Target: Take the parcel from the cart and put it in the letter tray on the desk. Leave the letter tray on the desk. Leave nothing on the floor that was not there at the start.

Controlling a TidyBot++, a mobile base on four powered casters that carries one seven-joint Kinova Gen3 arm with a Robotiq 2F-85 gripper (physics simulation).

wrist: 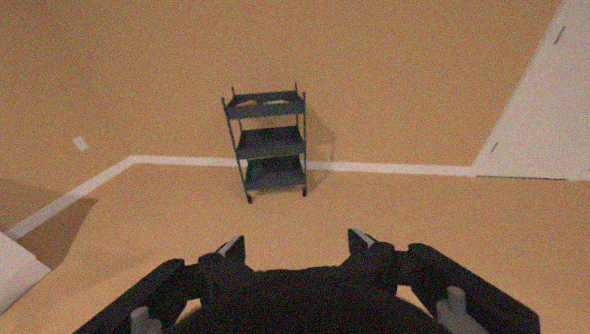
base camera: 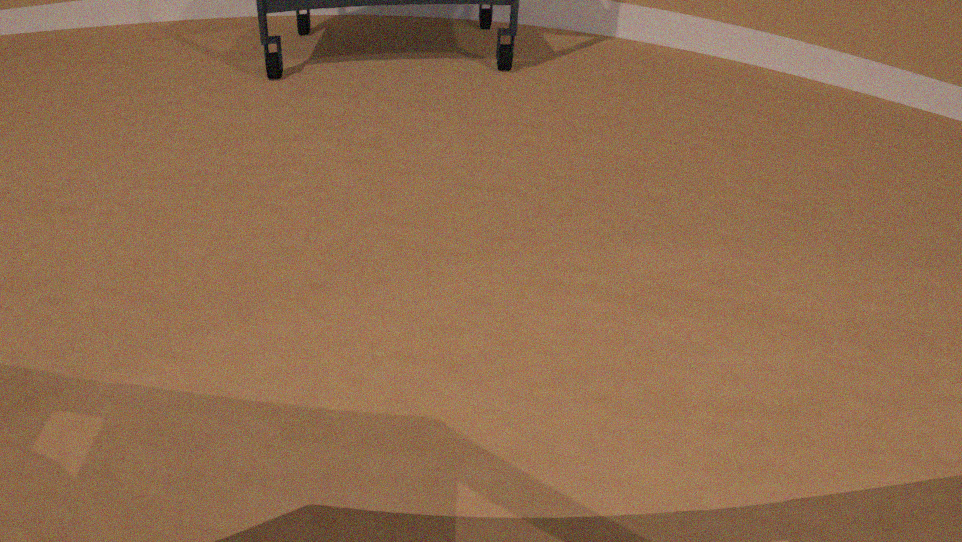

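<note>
The gripper can be seen in the pictures, and so can a white door.
</note>
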